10 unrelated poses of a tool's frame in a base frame.
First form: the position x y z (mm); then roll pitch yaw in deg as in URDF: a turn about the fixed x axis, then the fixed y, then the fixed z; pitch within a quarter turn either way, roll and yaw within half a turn.
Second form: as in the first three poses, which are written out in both.
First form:
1: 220 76 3 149.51 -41.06 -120.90
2: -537 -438 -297 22.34 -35.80 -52.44
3: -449 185 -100 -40.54 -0.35 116.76
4: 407 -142 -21 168.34 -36.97 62.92
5: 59 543 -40 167.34 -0.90 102.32
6: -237 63 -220 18.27 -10.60 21.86
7: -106 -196 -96 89.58 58.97 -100.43
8: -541 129 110 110.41 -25.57 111.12
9: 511 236 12 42.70 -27.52 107.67
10: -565 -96 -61 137.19 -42.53 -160.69
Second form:
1: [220 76 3], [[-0.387 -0.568 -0.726], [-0.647 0.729 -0.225], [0.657 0.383 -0.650]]
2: [-537 -438 -297], [[0.494 0.598 -0.631], [-0.643 0.740 0.197], [0.585 0.308 0.750]]
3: [-449 185 -100], [[-0.450 -0.680 -0.578], [0.893 -0.339 -0.297], [0.006 -0.650 0.760]]
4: [407 -142 -21], [[0.364 0.817 0.448], [0.711 -0.554 0.432], [0.601 0.161 -0.782]]
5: [59 543 -40], [[-0.213 0.954 0.211], [0.977 0.205 0.062], [0.016 0.219 -0.976]]
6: [-237 63 -220], [[0.912 -0.407 -0.045], [0.366 0.860 -0.356], [0.184 0.308 0.933]]
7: [-106 -196 -96], [[-0.093 -0.148 -0.985], [-0.507 -0.844 0.175], [-0.857 0.515 0.004]]
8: [-541 129 110], [[-0.325 0.471 0.820], [0.841 -0.252 0.478], [0.432 0.845 -0.315]]
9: [511 236 12], [[-0.269 -0.605 0.749], [0.845 -0.522 -0.118], [0.462 0.601 0.652]]
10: [-565 -96 -61], [[-0.695 0.191 -0.693], [-0.244 0.844 0.477], [0.676 0.501 -0.541]]
